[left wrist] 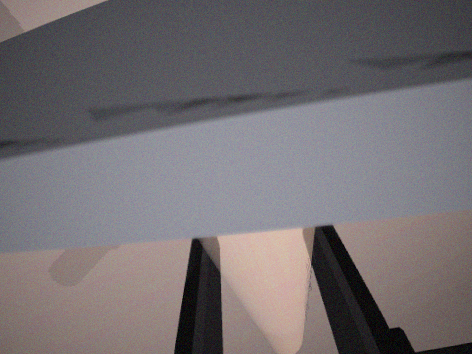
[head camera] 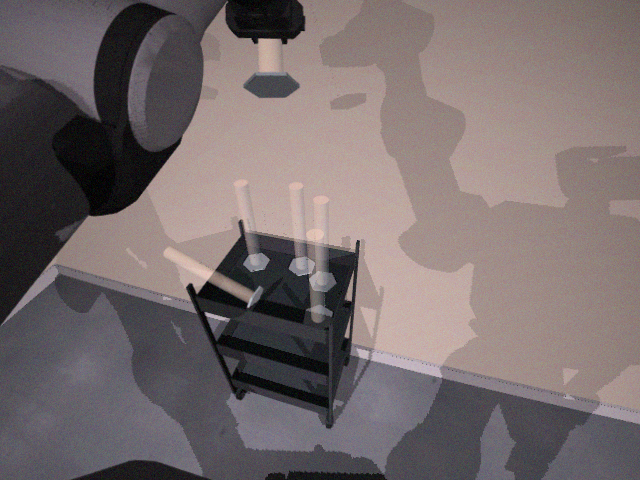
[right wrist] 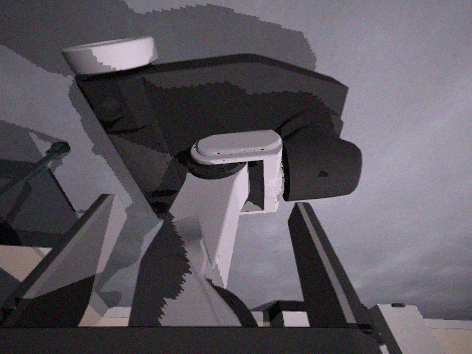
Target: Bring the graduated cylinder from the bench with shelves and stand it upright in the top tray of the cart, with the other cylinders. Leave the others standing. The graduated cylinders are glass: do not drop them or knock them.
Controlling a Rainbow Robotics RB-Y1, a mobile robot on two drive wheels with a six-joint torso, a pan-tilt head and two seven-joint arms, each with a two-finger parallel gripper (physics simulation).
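Places are measured from the robot's base along level axes (x back, y right, z up), in metres.
Where they show: left gripper, fingertip midpoint: (head camera: pixel 270 38); right gripper, fingertip midpoint: (right wrist: pixel 209 208).
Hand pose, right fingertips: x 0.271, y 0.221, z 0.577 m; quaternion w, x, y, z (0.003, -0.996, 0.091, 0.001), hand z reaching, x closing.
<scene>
Things, the pixels of their top centre, and the offset from my right fingertips. "spot": a spot on its surface instead.
- graduated cylinder at a spot on its surface: (left wrist: pixel 265 270) (head camera: pixel 268 44) spot: dx -0.754, dy -0.328, dz +0.824 m
- pale leg part at a spot on its surface: (right wrist: pixel 220 200) spot: dx -0.029, dy -0.170, dz -0.165 m
My left gripper (head camera: pixel 269 39) (left wrist: pixel 259 228) is shut on a graduated cylinder (head camera: pixel 270 55) (left wrist: pixel 265 270), which hangs with its hexagonal base down, beyond the cart in the head view. The dark cart (head camera: pixel 330 372) stands lower in that view. In its top tray (head camera: pixel 289 316), cylinders stand upright at the back left (head camera: pixel 245 222), back middle (head camera: pixel 297 222), right (head camera: pixel 321 232) and front right (head camera: pixel 316 279). Another cylinder (head camera: pixel 206 273) leans steeply over the tray's left side. My right gripper (right wrist: pixel 209 208) is open and empty. The bench does not show.
The cart's corner posts (head camera: pixel 356 273) rise above the tray rim. A pale strip (head camera: pixel 413 364) crosses the floor behind the cart. The robot's own dark base (right wrist: pixel 240 75) and pale leg part (right wrist: pixel 220 200) show in the right wrist view.
</scene>
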